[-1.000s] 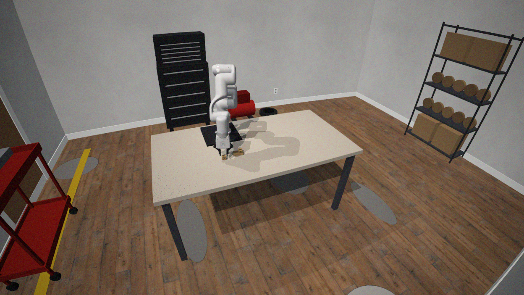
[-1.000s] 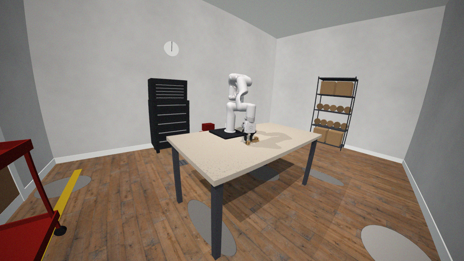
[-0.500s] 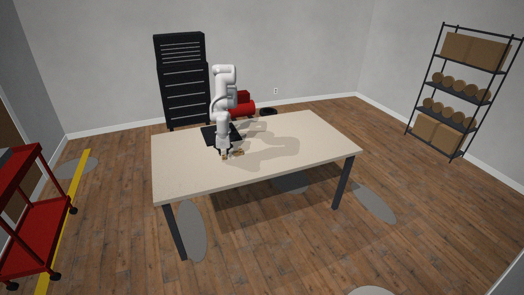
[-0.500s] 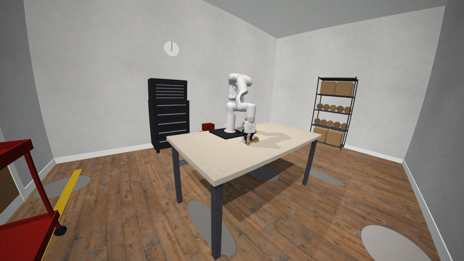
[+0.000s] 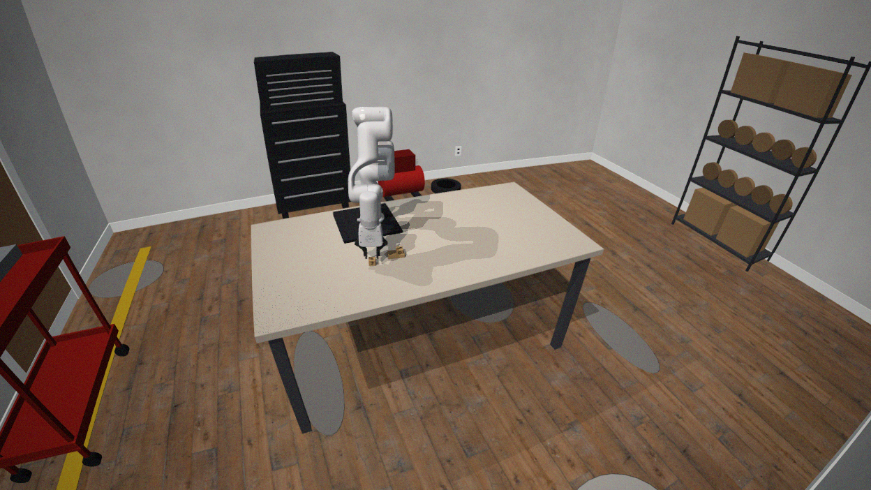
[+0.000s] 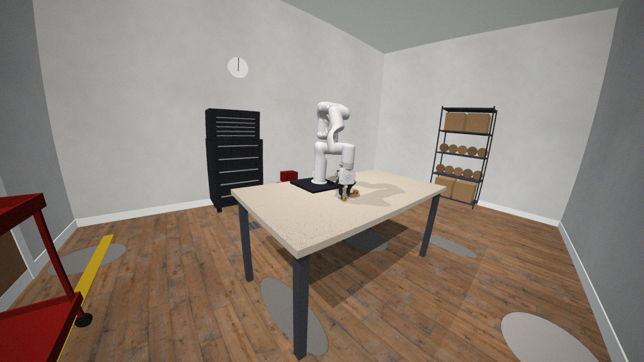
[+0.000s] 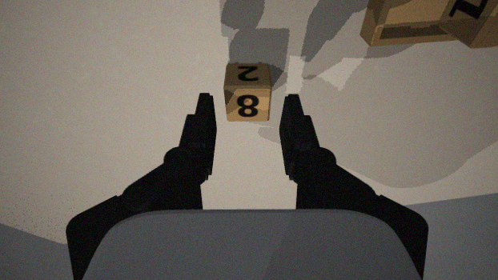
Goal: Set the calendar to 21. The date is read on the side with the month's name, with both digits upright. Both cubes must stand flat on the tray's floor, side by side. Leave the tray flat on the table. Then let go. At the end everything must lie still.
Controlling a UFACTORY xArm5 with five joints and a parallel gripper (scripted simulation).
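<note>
Right now my hand is 40 mm above the wooden digit cube. Round my hand: wooden tray: 110 mm to the left, 50 mm below, 40 mm behind.
</note>
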